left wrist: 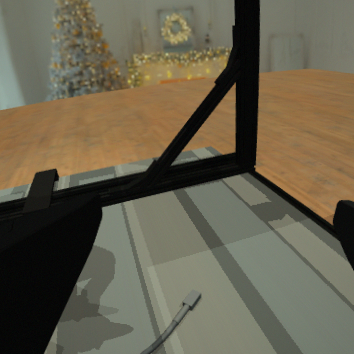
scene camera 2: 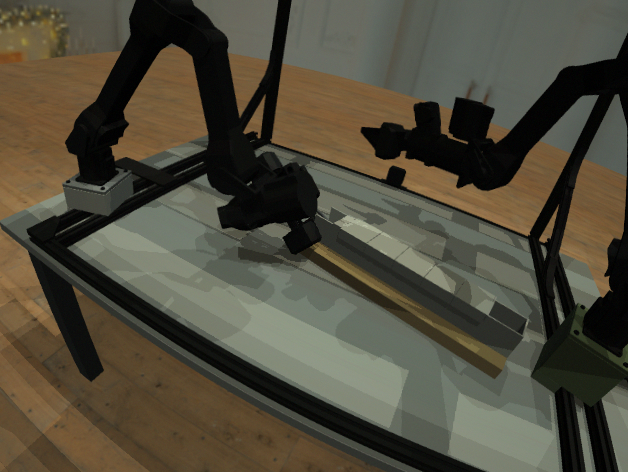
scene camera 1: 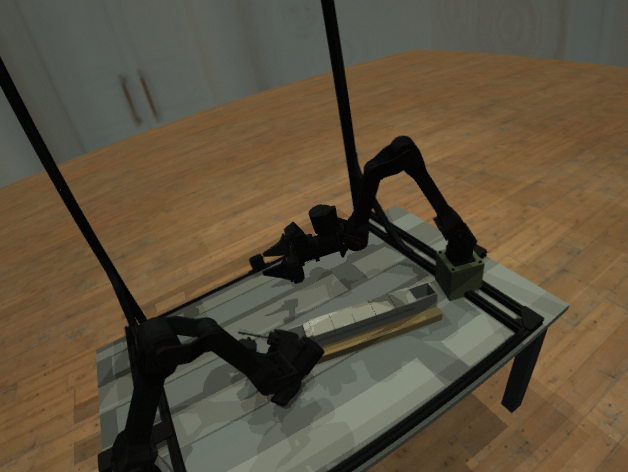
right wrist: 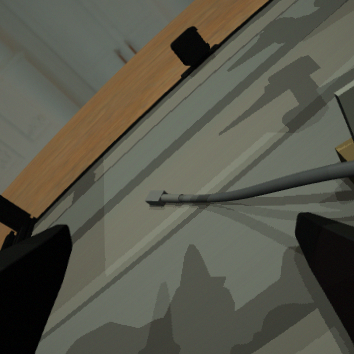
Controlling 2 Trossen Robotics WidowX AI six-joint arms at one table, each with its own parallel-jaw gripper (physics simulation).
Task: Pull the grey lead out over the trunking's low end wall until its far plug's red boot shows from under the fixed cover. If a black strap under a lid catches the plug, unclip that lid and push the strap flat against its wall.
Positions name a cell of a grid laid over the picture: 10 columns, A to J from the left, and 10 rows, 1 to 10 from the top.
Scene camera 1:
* my left gripper: E6
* my right gripper: E8
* wooden strip: G7
